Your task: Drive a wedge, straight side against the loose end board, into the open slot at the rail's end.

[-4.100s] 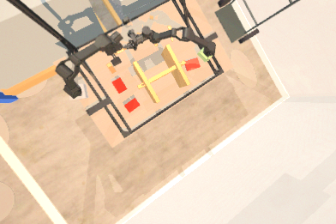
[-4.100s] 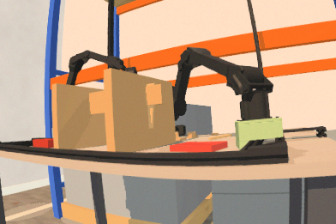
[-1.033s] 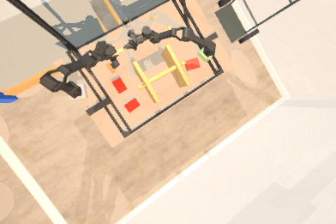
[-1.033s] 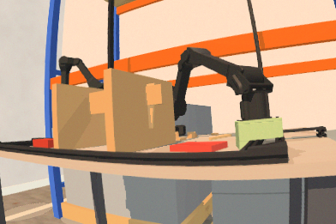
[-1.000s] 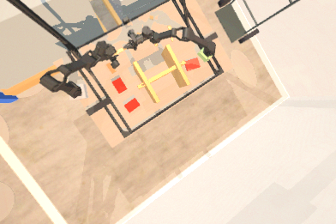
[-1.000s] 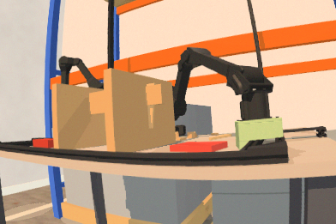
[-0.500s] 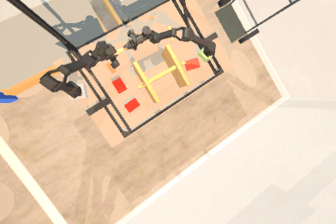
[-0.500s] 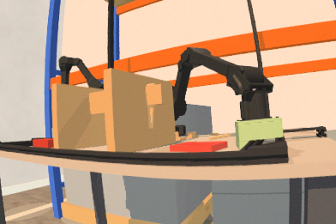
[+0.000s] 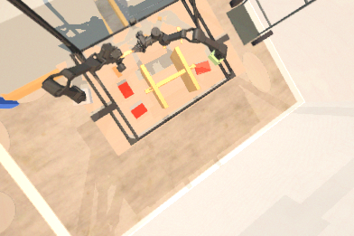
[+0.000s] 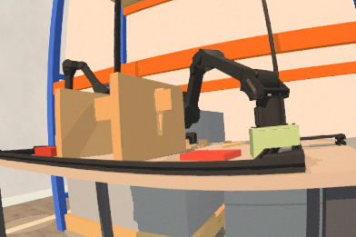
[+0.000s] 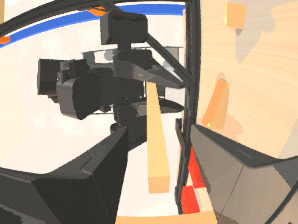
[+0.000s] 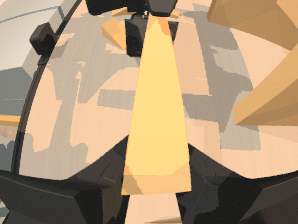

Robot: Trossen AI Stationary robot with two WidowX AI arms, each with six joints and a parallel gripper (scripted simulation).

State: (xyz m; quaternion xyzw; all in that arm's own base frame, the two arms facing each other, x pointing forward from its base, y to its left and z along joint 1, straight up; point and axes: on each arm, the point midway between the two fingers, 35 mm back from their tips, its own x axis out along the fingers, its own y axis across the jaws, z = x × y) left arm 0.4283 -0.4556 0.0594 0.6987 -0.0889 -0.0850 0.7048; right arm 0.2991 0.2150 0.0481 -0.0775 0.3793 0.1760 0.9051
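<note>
The wedge is 110 mm below my right hand, 70 mm ahead of it and 60 mm to the right of it.
</note>
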